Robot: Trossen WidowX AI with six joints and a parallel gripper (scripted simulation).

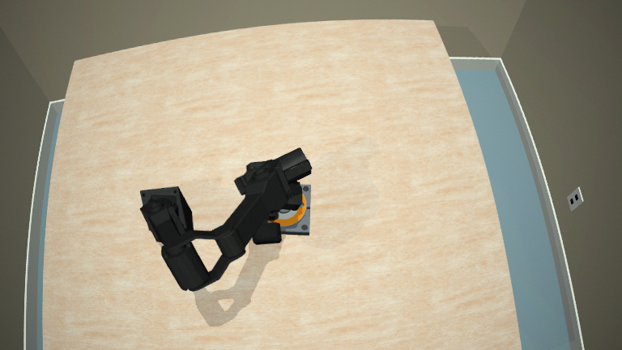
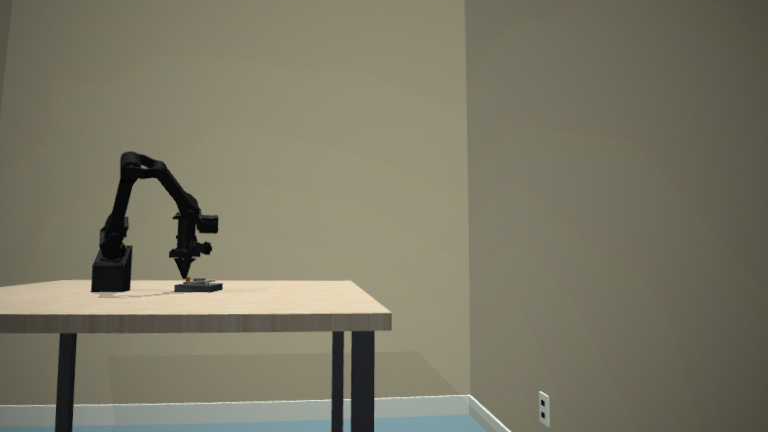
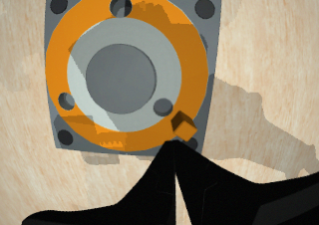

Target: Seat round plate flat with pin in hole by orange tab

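Now: the grey base 4 cm ahead of my gripper tip, 3 cm to the left of it and 2 cm below it.
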